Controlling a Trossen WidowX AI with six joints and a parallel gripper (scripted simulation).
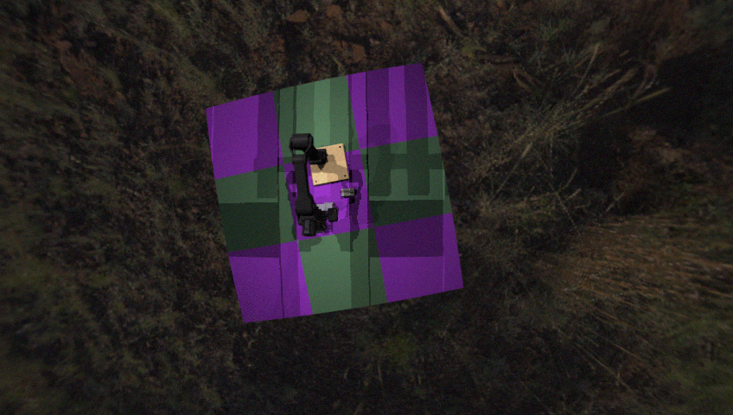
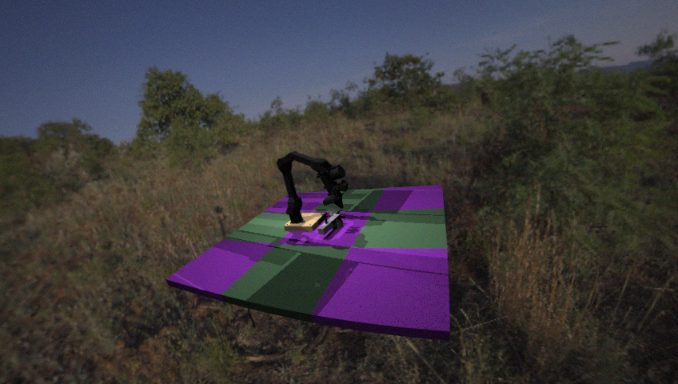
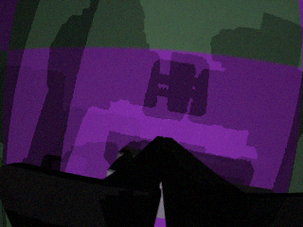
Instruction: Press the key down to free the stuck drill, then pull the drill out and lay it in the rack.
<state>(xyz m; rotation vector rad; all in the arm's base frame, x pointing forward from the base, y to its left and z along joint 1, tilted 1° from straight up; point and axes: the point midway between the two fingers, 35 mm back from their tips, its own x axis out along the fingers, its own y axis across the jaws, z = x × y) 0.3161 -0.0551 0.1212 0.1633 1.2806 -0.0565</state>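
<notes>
Right now the drill is 70 mm below my gripper tip, 70 mm behind it and 10 mm to the right of it. The rest, counted from my gripper tip: grey block (150 mm to the left, 110 mm behind, 100 mm below).
</notes>
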